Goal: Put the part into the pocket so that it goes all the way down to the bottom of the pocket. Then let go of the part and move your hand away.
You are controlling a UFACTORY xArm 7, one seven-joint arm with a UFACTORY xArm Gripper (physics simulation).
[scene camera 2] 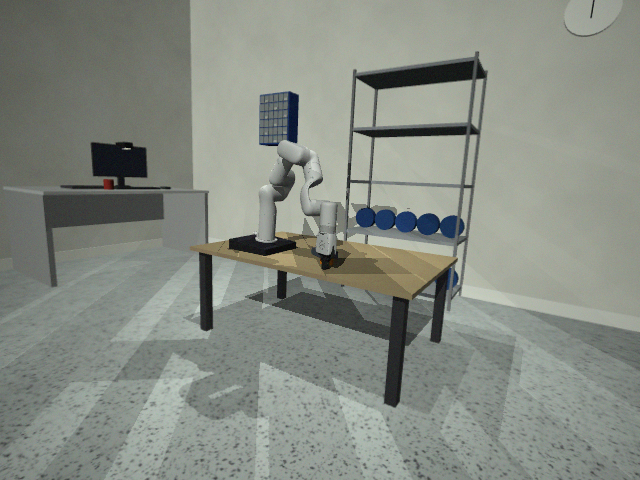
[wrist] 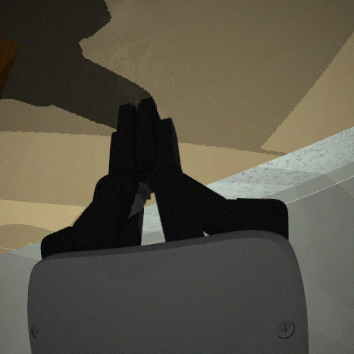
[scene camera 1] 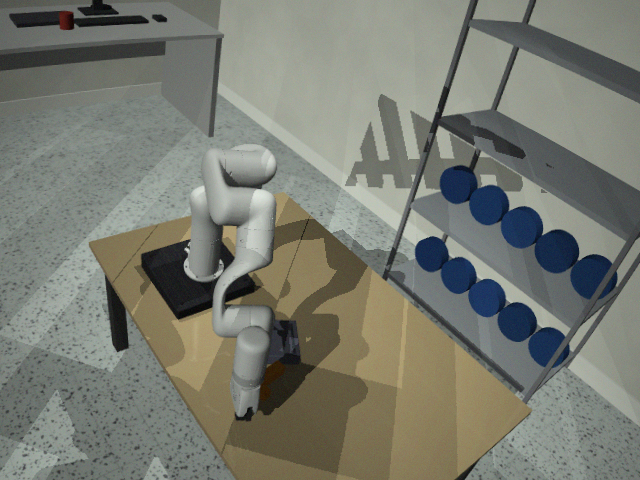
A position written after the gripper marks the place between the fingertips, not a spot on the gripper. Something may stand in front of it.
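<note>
Scene camera 1 shows the gripper (scene camera 1: 241, 417), and the wrist view has it too (wrist: 144, 118).
</note>
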